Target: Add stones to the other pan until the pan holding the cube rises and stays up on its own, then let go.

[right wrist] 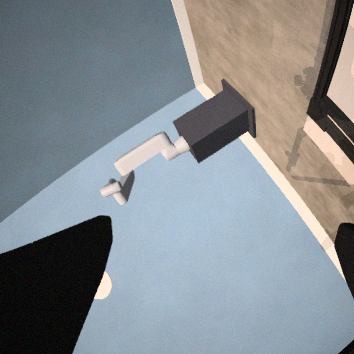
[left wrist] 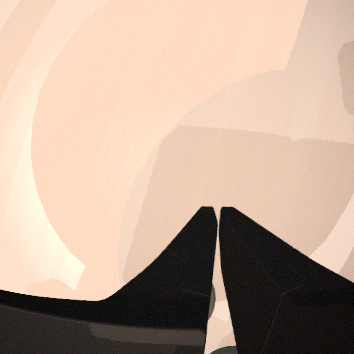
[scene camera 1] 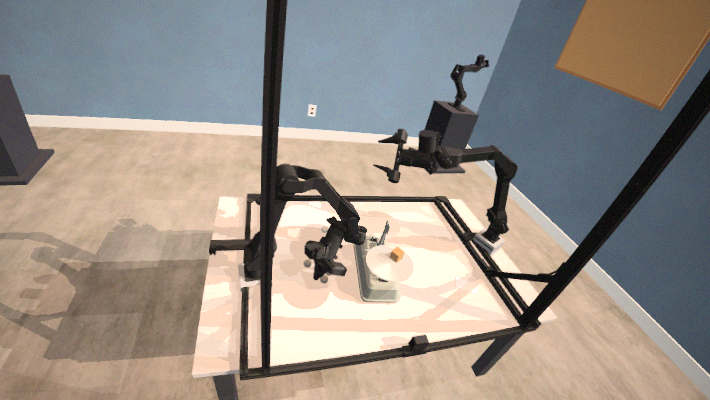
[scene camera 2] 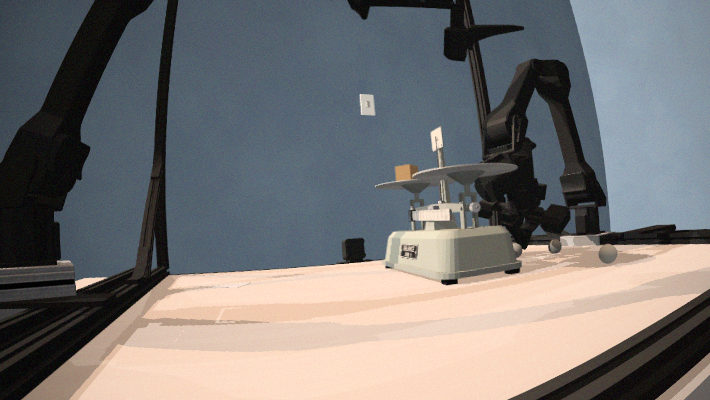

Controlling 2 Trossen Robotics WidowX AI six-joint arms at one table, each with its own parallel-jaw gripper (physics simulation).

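Frame: origin at the left arm's base, x ahead, y left, z up, level; metres.
Seen in the pictures: left gripper, fingertip midpoint: (left wrist: 215, 218) (scene camera 1: 315, 279) (scene camera 2: 523, 248); right gripper, fingertip midpoint: (right wrist: 230, 233) (scene camera 1: 375, 153); left arm's base, link origin: (scene camera 1: 254, 272) (scene camera 2: 588, 234); right arm's base, link origin: (scene camera 1: 490, 236) (scene camera 2: 27, 264).
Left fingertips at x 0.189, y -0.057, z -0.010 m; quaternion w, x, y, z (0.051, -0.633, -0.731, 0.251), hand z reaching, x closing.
Note:
Pixels of each thing's top centre, then the offset from my left fingertips to it. "spot": a spot on its surface instead. Level surfaces: height alone.
- orange cube, top centre: (scene camera 2: 406, 166) (scene camera 1: 398, 251) 0.079 m right, 0.228 m ahead, 0.172 m up
- pale pan, surface spot: (scene camera 2: 384, 185) spot: 0.103 m right, 0.262 m ahead, 0.140 m up
- green-grey balance scale, top centre: (scene camera 2: 432, 129) (scene camera 1: 390, 223) 0.000 m left, 0.225 m ahead, 0.222 m up
- table, surface height: 0.011 m down
- small black box, surface spot: (scene camera 2: 353, 249) spot: 0.295 m right, 0.234 m ahead, 0.020 m up
- scale's upright pointer card, surface spot: (scene camera 2: 436, 138) spot: 0.004 m left, 0.222 m ahead, 0.205 m up
An orange cube (scene camera 1: 397, 254) (scene camera 2: 406, 172) sits on a pale pan (scene camera 2: 384, 185) of the green-grey balance scale (scene camera 1: 381, 292) (scene camera 2: 465, 252). No stone shows above the rim of the other pan (scene camera 2: 502, 169). Round grey stones lie on the table left of the scale in scene camera 1: one (scene camera 1: 307, 263) (scene camera 2: 608, 254), one (scene camera 1: 324, 280), and one (scene camera 1: 324, 229) farther back. My left gripper (scene camera 1: 320, 272) (left wrist: 215, 218) is shut low over the table near them, nothing between its fingertips; stones are partly hidden behind its fingers. My right gripper (scene camera 1: 376, 154) (right wrist: 230, 233) is open, empty, high up.
Black frame rails (scene camera 1: 345, 199) edge the table (scene camera 1: 320, 345), with a tall post (scene camera 1: 270, 150) at the left. A small black box (scene camera 1: 419, 344) (scene camera 2: 353, 249) sits on the front rail. The scale's upright pointer card (scene camera 2: 436, 138) rises above its pans.

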